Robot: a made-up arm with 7 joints.
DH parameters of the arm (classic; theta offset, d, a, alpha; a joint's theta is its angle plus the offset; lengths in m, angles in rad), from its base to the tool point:
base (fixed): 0 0 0 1.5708
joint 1: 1.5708 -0.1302 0 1.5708
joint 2: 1.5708 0 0 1.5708
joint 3: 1.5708 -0.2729 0 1.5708
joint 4: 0 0 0 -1.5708
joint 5: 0 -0.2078 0 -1.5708
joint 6: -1.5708 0 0 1.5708
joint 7: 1.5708 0 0 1.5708
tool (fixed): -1.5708 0 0 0
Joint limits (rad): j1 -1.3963..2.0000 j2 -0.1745..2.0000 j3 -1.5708..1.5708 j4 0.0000..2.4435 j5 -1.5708..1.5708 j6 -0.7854..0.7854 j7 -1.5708..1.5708
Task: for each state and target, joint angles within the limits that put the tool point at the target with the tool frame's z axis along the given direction. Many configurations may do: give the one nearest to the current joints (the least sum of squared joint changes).
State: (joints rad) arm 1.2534 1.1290 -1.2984 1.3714 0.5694 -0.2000 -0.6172
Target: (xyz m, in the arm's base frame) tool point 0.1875 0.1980 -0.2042 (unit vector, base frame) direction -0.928 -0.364 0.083
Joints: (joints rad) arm 0.6510 0.9981 -1.4414 1.8957 0.8930 -0.1601 -1.3785
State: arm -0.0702 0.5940 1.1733 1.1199 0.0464 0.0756 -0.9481
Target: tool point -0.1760 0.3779 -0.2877 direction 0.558 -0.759 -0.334
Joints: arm -0.6832 0.2078 1.3162 1.0397 -0.0674 -0.0075 -0.9401
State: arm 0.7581 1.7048 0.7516 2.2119 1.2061 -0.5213 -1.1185
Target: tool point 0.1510 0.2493 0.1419 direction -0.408 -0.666 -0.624
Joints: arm -0.0746 1.8991 0.6489 2.1338 1.4672 -0.5213 -1.5708
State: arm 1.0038 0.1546 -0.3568 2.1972 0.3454 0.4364 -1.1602
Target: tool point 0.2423 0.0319 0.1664 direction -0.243 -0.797 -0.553
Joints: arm 1.4804 -0.0789 -0.4038 1.7624 0.0921 0.3996 -1.3740
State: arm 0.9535 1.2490 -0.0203 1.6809 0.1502 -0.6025 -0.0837
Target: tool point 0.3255 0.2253 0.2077 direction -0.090 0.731 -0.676
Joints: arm 1.6797 0.5264 -0.4920 1.2059 -0.0610 -0.6217 0.2869
